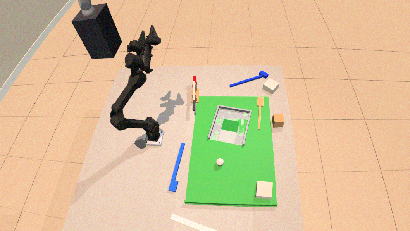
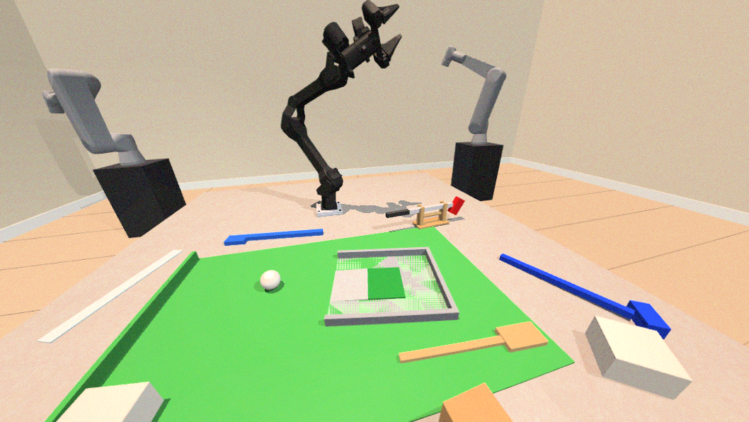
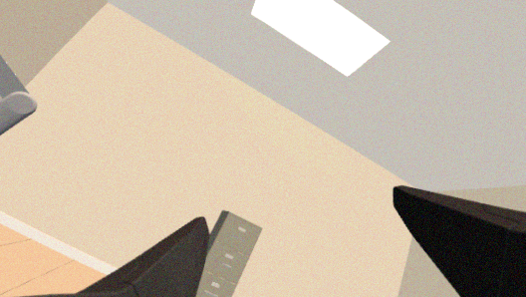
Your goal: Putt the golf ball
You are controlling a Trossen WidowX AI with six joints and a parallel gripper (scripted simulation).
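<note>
My gripper tip is 150 mm short of the red putter, 60 mm to the right of it and 560 mm above it. Round my gripper tip: wooden gate 150 mm ahead, 80 mm to the left, 580 mm below; white golf ball 350 mm ahead, 410 mm to the right, 600 mm below; green mat 420 mm ahead, 280 mm to the right, 620 mm below.
</note>
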